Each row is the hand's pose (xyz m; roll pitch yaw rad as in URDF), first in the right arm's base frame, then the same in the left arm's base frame.
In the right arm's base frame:
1: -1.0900 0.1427 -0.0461 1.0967 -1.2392 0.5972
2: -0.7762 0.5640 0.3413 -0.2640 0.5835 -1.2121
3: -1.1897 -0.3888 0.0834 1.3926 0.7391 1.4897
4: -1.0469 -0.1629 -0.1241 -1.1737 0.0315 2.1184
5: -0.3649 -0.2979 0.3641 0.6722 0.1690 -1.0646
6: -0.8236 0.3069 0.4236 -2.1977 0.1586 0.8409
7: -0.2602 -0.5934 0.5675 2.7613 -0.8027 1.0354
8: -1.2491 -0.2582 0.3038 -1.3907 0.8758 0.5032
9: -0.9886 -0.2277 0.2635 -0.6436 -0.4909 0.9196
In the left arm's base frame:
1: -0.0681 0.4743 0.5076 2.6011 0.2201 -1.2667
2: 0.4335 0.0577 0.5375 -2.9071 0.7227 1.9561
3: -0.4995 0.4221 0.1607 2.5446 -0.6737 0.7805
4: -0.2362 0.6040 0.2704 1.1063 -1.3307 -0.7218
5: 0.1682 0.2139 -0.3668 -1.8996 1.1502 2.1098
6: 0.2248 0.0132 0.3655 -0.4584 -0.1349 0.1042
7: 0.0437 0.0717 -0.6892 -1.6035 -0.0705 -0.8765
8: -0.4643 0.1788 0.2543 0.4744 0.0005 0.8646
9: -0.2481 0.2395 0.1129 1.1803 -0.0741 -0.5507

